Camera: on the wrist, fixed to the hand. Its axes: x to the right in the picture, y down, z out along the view.
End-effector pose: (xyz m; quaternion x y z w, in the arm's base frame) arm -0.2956 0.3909 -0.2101 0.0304 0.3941 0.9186 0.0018
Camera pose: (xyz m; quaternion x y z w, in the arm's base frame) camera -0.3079 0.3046 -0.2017 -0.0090 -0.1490 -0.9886 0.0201
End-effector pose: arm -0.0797 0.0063 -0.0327 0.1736 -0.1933 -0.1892 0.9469
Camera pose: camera -0.0270 0.0732 -0.0530 -0.0689 -0.1142 -0.2082 0.9689
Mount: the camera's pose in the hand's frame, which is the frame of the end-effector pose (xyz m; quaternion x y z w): 0.0104 0.0653 -0.0574 -0.2521 0.0300 0.0193 0.9670
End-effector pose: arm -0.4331 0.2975 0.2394 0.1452 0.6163 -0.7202 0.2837
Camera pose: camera -0.4111 0.3456 0.1696 0.1024 0.7832 -0.5312 0.3064
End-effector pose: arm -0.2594 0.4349 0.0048 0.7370 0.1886 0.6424 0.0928
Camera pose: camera -0.3043 0.3734 0.0481 0.6737 0.0090 0.6927 0.2575
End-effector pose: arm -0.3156 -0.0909 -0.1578 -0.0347 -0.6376 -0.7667 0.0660
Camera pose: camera -0.3146 -0.1595 -0.1034 -0.0395 -0.4207 -0.9020 0.0890
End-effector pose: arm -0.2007 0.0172 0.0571 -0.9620 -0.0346 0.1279 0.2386
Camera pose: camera -0.1752 -0.0650 0.0731 0.9950 0.0400 -0.0907 0.0132
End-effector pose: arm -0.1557 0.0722 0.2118 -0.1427 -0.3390 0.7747 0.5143
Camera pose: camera -0.1732 0.0875 0.1274 -0.2974 -0.5050 0.6694 0.4566
